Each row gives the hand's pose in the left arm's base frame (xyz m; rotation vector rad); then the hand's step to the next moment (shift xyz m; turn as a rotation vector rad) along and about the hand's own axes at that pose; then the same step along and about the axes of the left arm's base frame.
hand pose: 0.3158 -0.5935 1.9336 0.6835 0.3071 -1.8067
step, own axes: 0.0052 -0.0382 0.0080 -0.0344 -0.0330 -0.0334
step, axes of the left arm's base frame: -0.0391 0.0048 -0.0014 -0.0136 0.0556 -0.0105
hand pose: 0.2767 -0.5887 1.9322 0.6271 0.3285 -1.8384
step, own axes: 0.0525 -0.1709 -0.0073 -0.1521 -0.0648 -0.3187
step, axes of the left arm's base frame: -0.1707 0.0223 -0.0489 0.0597 0.3046 -0.1804
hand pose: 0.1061 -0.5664 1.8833 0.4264 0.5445 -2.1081
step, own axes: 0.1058 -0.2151 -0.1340 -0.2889 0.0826 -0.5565
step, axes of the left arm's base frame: -0.2238 0.1075 -0.1173 0.2801 0.4485 -0.3469
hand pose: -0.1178 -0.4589 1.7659 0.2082 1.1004 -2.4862
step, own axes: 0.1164 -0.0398 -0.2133 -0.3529 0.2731 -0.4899
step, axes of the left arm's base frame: -0.1285 0.1450 -0.1520 0.4211 0.3044 -0.4112
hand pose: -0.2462 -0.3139 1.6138 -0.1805 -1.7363 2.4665
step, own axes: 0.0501 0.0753 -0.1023 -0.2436 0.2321 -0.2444
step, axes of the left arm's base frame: -0.0346 0.0780 -0.1066 0.2739 0.1085 -0.2935
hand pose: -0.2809 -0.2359 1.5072 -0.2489 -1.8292 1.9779
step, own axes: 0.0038 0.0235 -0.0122 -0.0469 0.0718 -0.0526
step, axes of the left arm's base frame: -0.0028 0.0118 -0.0238 0.0499 0.0250 -0.0837
